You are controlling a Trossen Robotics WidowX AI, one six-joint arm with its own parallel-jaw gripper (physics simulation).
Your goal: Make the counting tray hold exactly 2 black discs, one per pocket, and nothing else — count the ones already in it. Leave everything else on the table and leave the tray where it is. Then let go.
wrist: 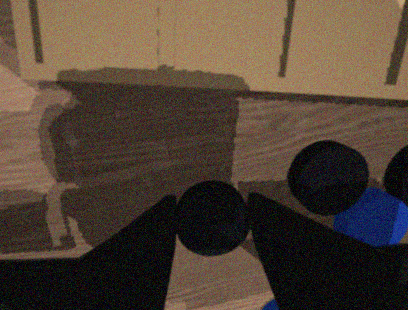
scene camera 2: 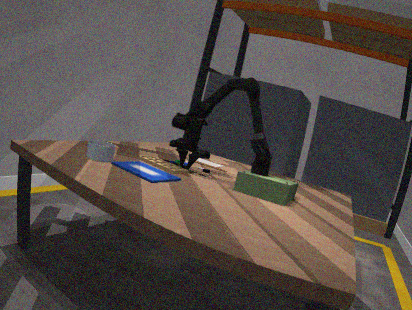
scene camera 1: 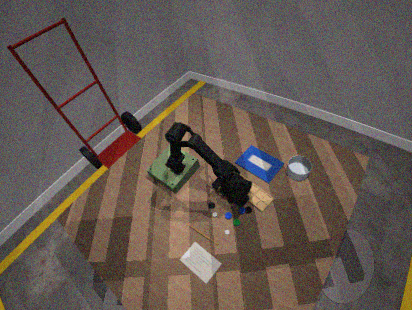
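The counting tray [scene camera 1: 262, 198] [scene camera 2: 154, 160] [wrist: 320, 85] is pale wood with pockets; its near edge crosses the top of the wrist view. The pockets that show there hold no disc, and part of the tray is out of that view. My gripper [scene camera 1: 242, 204] [scene camera 2: 186, 167] [wrist: 212, 203] is shut on a black disc [wrist: 212, 231], just outside the tray's near edge, with a fingertip on each side. Another black disc [scene camera 1: 248, 210] [wrist: 328, 175] lies right of the fingers, with one more at the wrist view's right edge. A black disc [scene camera 1: 211, 205] [scene camera 2: 206, 171] lies apart, toward the arm's base.
Blue discs [scene camera 1: 228, 216] [wrist: 367, 220], a green disc [scene camera 1: 236, 222] and white discs [scene camera 1: 215, 214] lie near the gripper. A blue panel [scene camera 1: 274, 172] [scene camera 2: 167, 177], a grey round bowl [scene camera 1: 299, 176] [scene camera 2: 101, 152], a paper sheet [scene camera 1: 200, 262] and a thin stick [scene camera 1: 201, 233] lie around.
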